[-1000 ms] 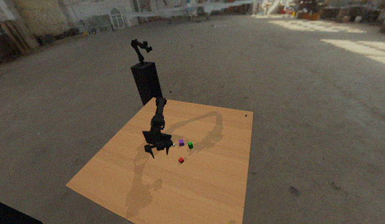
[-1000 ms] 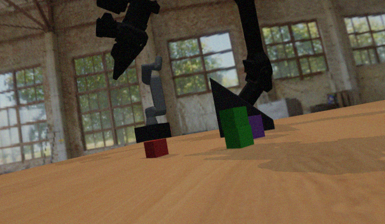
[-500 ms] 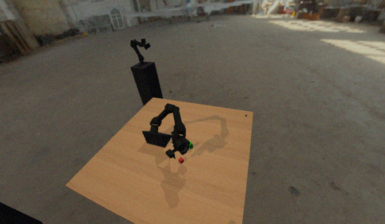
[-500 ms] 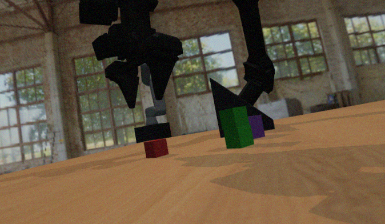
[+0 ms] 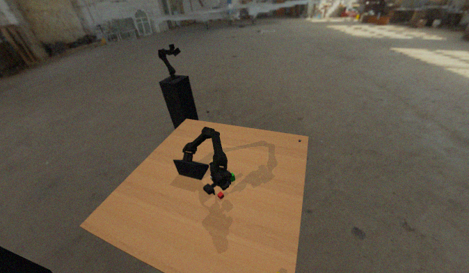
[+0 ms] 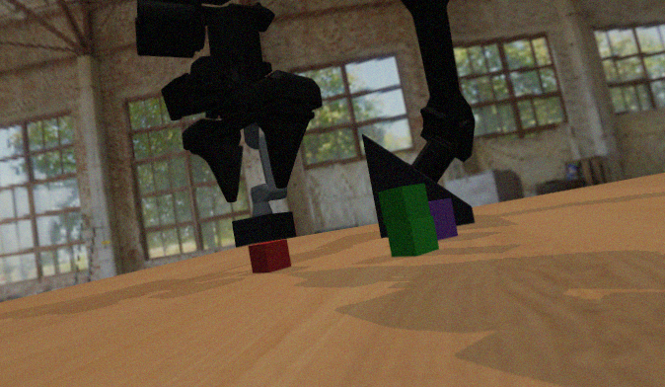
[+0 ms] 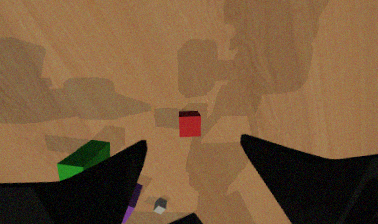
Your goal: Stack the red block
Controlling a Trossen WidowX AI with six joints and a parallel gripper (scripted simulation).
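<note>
The red block is 1 cm behind my gripper tip and 7 cm below it. The rest, counted from my gripper tip: purple block (9 cm behind, 16 cm to the left, 6 cm below); small white cube (15 cm behind, 12 cm to the left, 7 cm below).
</note>
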